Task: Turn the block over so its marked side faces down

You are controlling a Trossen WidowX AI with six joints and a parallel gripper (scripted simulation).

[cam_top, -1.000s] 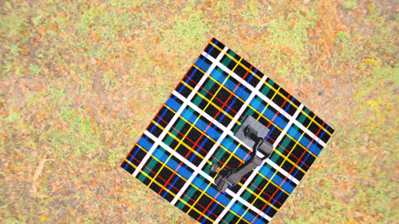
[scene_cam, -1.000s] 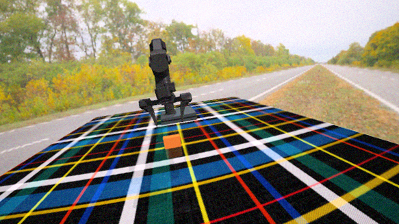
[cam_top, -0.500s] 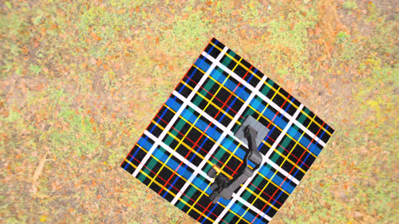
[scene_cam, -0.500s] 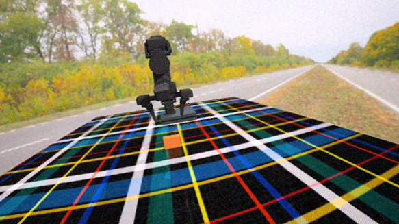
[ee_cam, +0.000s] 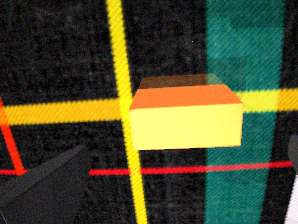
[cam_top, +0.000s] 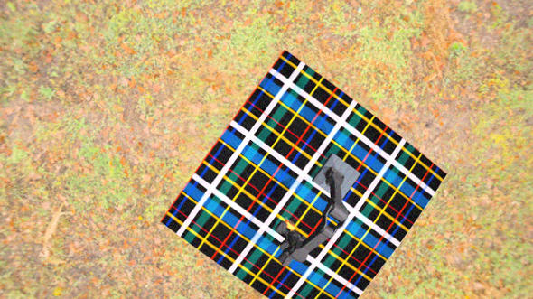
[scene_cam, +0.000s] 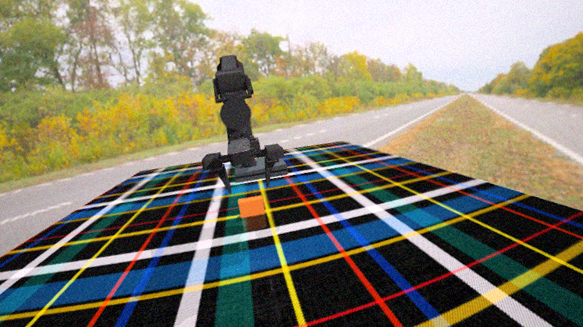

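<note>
The orange block lies 5 cm below my gripper tip and 1 cm behind it.
</note>
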